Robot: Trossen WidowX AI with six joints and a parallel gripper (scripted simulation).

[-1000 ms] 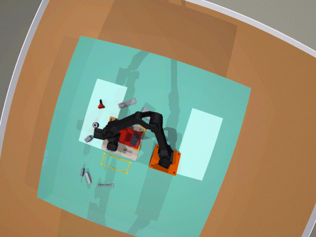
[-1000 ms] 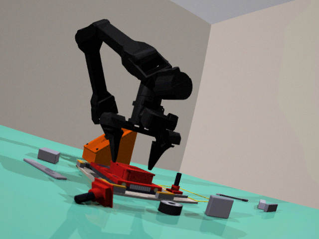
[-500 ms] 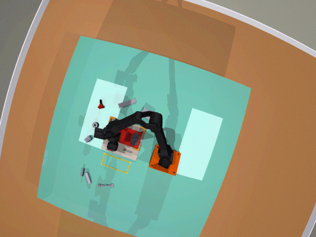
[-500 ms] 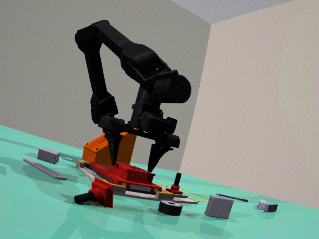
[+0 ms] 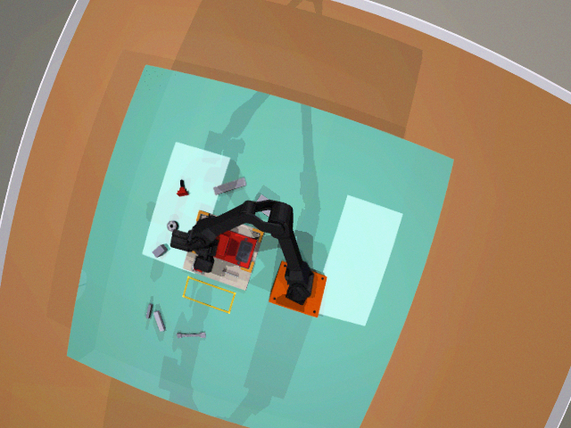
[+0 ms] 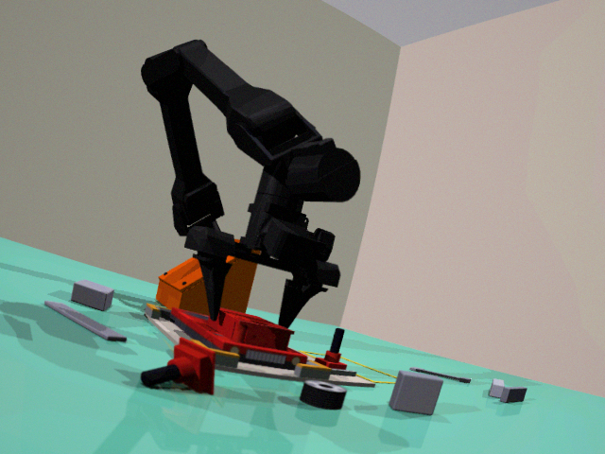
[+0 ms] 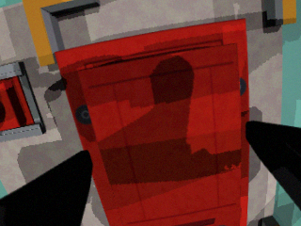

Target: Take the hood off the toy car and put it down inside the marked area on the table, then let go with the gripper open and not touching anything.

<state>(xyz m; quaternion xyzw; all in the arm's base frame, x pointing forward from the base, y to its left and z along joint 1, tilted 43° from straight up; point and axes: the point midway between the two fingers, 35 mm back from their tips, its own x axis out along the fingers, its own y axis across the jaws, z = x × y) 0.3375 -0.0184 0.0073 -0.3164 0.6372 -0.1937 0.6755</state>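
The red hood lies right at my gripper tip. The rest, counted from my gripper tip: grey bar: 50 mm ahead, 200 mm to the right, 40 mm below; black wheel: 170 mm ahead, 30 mm to the left, 30 mm below.
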